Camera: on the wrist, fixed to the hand. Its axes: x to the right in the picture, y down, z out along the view.
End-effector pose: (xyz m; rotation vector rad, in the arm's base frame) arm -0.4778 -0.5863 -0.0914 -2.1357 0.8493 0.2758
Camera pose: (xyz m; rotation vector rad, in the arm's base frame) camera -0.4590 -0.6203 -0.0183 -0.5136 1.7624 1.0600
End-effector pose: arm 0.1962 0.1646 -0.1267 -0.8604 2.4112 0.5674
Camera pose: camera 0.2025 0.0982 -0.0777 1.2978 2.1165 0.3890
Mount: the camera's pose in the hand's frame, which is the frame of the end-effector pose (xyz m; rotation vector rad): -0.0028 -0.0412 -0.0717 0.5887 -0.4931 1.4979
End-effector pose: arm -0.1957 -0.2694 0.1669 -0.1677 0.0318 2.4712
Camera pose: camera -0.1600 -0.2433 0.0969 -0.6522 -0.5727 -2.1754
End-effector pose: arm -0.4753 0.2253 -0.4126 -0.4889 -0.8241 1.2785
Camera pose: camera -0.3942 0.2209 -0.4285 -0.2547 -0.3134 2.9931
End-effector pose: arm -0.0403 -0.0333 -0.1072 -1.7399 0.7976 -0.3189
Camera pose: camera -0.0699 -0.0794 -0.0452 -0.3299 1.2271 0.7869
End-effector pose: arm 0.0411 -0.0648 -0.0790 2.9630 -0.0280 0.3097
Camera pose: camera 0.0252 -0.0125 -0.0169 -1.8759 1.7597 0.2453
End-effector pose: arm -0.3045 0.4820 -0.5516 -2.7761 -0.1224 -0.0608
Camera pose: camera -0.3130 0.4947 -0.4703 -1.6361 1.4756 0.8450
